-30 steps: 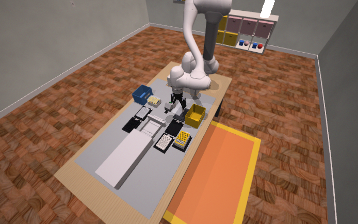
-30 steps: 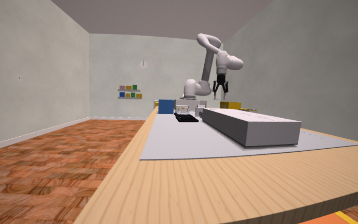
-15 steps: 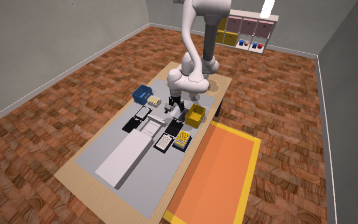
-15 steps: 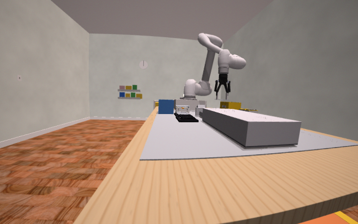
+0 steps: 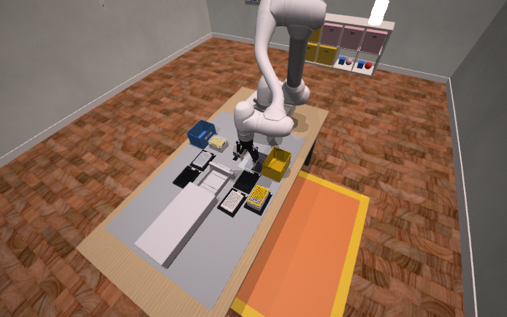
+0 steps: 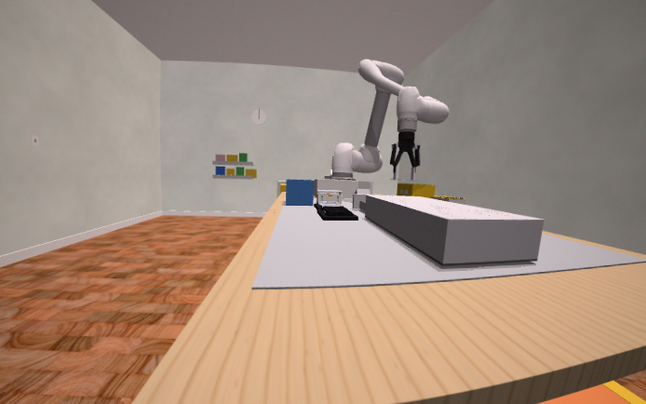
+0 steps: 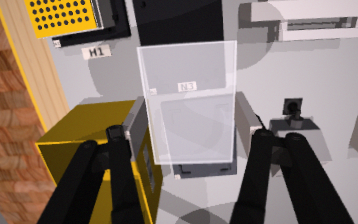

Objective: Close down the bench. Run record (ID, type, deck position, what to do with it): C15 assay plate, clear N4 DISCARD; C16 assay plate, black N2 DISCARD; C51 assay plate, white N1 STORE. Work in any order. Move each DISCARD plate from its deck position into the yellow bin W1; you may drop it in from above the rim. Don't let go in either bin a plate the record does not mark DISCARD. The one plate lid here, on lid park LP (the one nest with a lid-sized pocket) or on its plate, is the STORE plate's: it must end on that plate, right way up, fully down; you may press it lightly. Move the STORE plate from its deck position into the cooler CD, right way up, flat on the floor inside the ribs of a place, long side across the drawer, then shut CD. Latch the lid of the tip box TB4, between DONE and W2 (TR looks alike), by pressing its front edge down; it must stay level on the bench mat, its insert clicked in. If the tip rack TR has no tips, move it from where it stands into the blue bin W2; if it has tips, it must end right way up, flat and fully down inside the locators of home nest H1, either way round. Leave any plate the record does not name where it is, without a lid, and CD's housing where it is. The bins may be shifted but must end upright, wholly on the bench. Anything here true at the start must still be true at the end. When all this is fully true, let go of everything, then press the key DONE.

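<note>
The white plate is 22 cm ahead of my hand, 15 cm below it and 4 cm to the left of it. From my hand the other things lie so: plate lid: 2 cm below; then grey lid park: 16 cm below, 13 cm behind, 3 cm to the right; then black nest N3: 16 cm below, 5 cm ahead, 2 cm to the left.
</note>
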